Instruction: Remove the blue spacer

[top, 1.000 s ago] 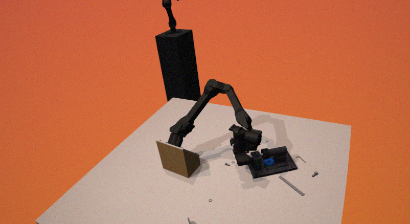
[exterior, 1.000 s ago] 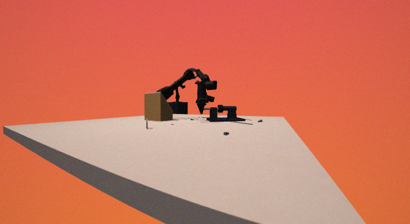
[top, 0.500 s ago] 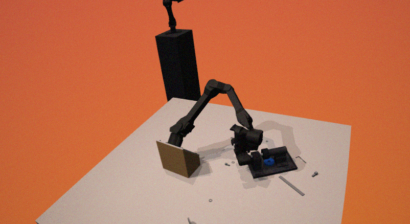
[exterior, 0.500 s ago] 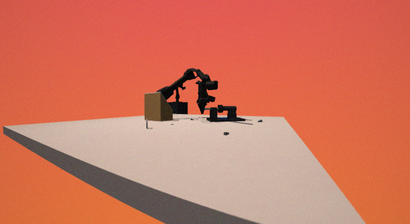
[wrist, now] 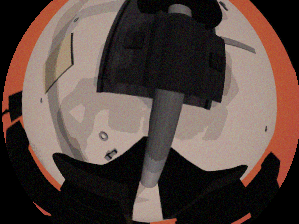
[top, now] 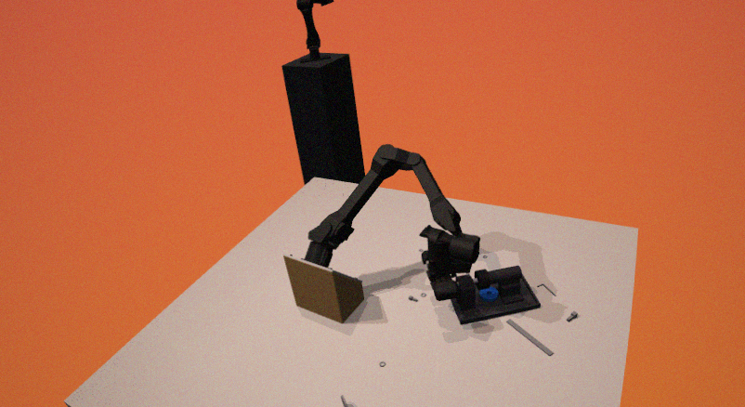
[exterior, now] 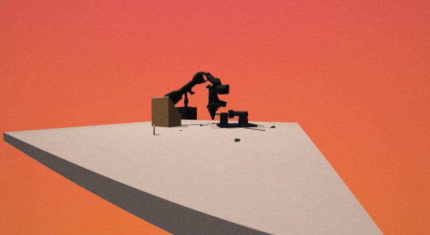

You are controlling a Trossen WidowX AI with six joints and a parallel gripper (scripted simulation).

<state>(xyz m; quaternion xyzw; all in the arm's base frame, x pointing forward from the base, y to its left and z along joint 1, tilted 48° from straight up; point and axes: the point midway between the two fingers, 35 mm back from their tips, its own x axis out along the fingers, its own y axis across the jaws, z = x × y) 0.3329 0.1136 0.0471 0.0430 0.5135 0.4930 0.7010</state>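
Now: gripper tip 50 mm short of the grey shaft, 40 mm to the right of it and 40 mm below it. Round my gripper tip: grey bar (260 mm ahead, 40 mm below); hex key (240 mm ahead, 200 mm to the left, 40 mm below); blue spacer (100 mm to the left, 100 mm ahead, 30 mm below).
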